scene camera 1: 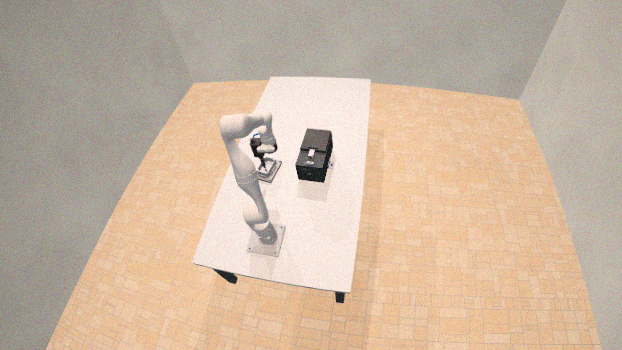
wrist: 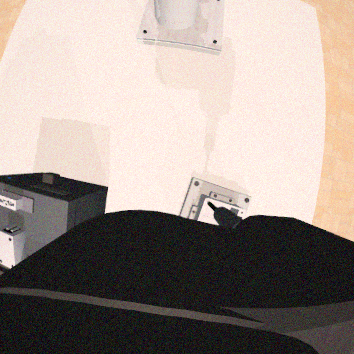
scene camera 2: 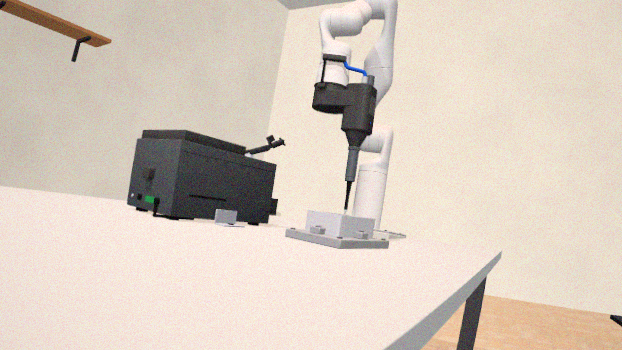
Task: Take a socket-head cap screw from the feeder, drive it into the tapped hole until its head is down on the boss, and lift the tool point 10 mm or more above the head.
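Observation:
My screwdriver (scene camera 1: pixel 265 170) (scene camera 2: pixel 345 209) (wrist: pixel 209 204) points down, its thin dark bit at the top of the pale block (scene camera 2: pixel 325 223) (wrist: pixel 205 215). A tiny light piece shows right under the bit in the scene camera 2 view. It is too small to tell whether it is the cap screw, or whether the bit holds it. The tapped hole and boss cannot be made out. The block sits on a grey fixture plate (scene camera 2: pixel 362 244) (wrist: pixel 187 206). The black box-shaped feeder (scene camera 1: pixel 317 139) (scene camera 2: pixel 222 182) (wrist: pixel 85 210) stands apart from the driver, beside the fixture.
The white table (scene camera 1: pixel 320 100) (scene camera 2: pixel 175 280) (wrist: pixel 135 100) carries the arm's base plate (scene camera 1: pixel 278 246) (wrist: pixel 150 41). A small grey bracket (scene camera 2: pixel 226 217) stands by the feeder. A dark jointed piece (scene camera 2: pixel 265 148) sticks out above the feeder. A wooden shelf (scene camera 2: pixel 55 24) is on the wall.

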